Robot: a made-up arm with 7 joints.
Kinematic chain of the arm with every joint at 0, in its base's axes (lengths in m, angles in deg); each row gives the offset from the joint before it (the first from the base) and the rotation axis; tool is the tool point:
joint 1: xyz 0 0 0 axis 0 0.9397 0.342
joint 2: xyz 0 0 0 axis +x
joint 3: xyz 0 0 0 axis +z
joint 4: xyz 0.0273 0 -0.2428 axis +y
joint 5: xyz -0.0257 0 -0.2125 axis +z
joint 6: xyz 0 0 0 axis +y
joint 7: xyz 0 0 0 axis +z
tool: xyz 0 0 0
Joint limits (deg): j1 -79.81..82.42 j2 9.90..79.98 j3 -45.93..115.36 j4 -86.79..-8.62 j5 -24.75..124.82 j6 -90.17..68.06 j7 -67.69..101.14
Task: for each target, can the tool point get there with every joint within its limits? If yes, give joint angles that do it. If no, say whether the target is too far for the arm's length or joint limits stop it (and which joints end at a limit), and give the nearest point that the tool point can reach.
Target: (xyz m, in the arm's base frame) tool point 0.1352 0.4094 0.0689
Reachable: yes | joints -45.15 67.61 75.75 -48.87 79.05 -47.00 16.50
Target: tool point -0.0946 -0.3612 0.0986
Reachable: no: joint limits stop it (at a limit: joint 1, joint 2, joint 3, joint 4) | nearest point 0.2714 -0.2453 0.0378 | short by 0.389 m
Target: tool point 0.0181 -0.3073 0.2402
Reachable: no: joint limits stop it (at a limit: joint 1, joint 2, joint 4) | nearest point 0.2850 -0.2171 0.0832 | short by 0.322 m
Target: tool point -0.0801 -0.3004 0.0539
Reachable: no: joint limits stop it (at a limit: joint 1, joint 2, joint 3, joint 4) | nearest point 0.2714 -0.2453 0.0378 | short by 0.356 m
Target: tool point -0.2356 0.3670 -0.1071
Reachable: yes | joints 47.01 46.16 87.95 -36.43 47.66 -5.90 -53.13
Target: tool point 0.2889 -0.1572 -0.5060
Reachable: no: too far | nearest point 0.2256 -0.0620 -0.3731 | short by 0.175 m
